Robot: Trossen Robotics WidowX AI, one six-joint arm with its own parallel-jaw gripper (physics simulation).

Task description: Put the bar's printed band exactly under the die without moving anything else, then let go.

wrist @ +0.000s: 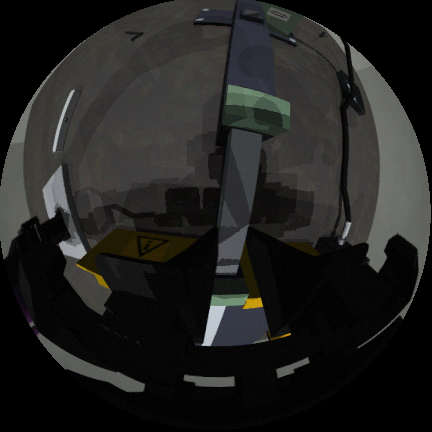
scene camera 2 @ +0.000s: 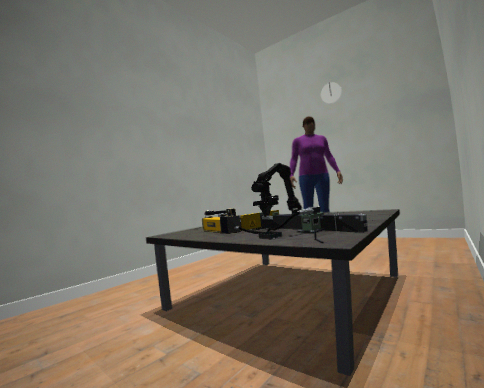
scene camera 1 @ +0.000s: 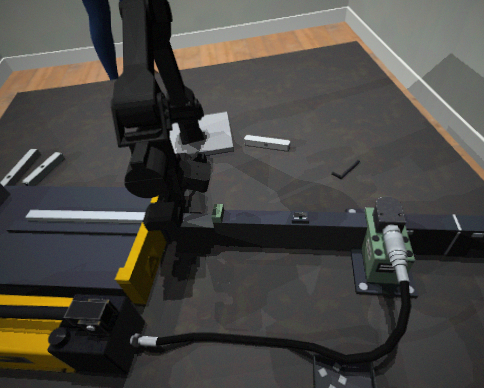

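Where they show: gripper, between the fingertips: (wrist: pixel 231 232) (scene camera 2: pixel 266 216) (scene camera 1: pixel 181 218); arm's base, origin of its link: (wrist: pixel 61 226) (scene camera 1: pixel 191 136).
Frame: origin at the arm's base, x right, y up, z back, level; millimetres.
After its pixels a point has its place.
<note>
A long pale metal bar (scene camera 1: pixel 85 216) @(z -270, x 266, y 61 mm) (wrist: pixel 237 190) @(z -359, x 44, y 61 mm) lies along the dark bed and rail, passing my fingers and reaching a small green block (scene camera 1: pixel 218 213) @(z -387, x -1, y 84 mm) (wrist: pixel 257 111) @(z -376, x 4, y 84 mm). My gripper (scene camera 1: pixel 164 221) (wrist: pixel 231 232) @(z -348, x 74, y 56 mm) is shut on the bar, low down beside the upright yellow plate. In scene camera 2 the gripper (scene camera 2: pixel 294 206) is tiny. A green unit (scene camera 1: pixel 372 260) @(z -565, x -226, y 61 mm) (scene camera 2: pixel 311 220) @(z -592, x -279, y 50 mm) (wrist: pixel 285 19) with a dark head stands at the rail farther right; which part is the die is unclear. The printed band cannot be made out; the arm hides part of the bar.
The yellow plate (scene camera 1: pixel 140 265) @(z -437, x 162, y 64 mm) (wrist: pixel 120 245) @(z -219, x 69, y 32 mm) stands close to my fingers. A black cable (scene camera 1: pixel 235 340) @(z -595, x 33, y 1 mm) (wrist: pixel 345 155) @(z -581, x 44, y 1 mm) loops from the black box (scene camera 1: pixel 107 345) @(z -573, x 211, y 87 mm) to the green unit. A white block (scene camera 1: pixel 218 132) @(z -14, x -78, y 0 mm), a short bar (scene camera 1: pixel 266 143) @(z -128, x -187, y 7 mm) and a hex key (scene camera 1: pixel 346 171) @(z -297, x -333, y -3 mm) lie behind the rail (scene camera 1: pixel 260 235) @(z -427, x -70, y 29 mm).
</note>
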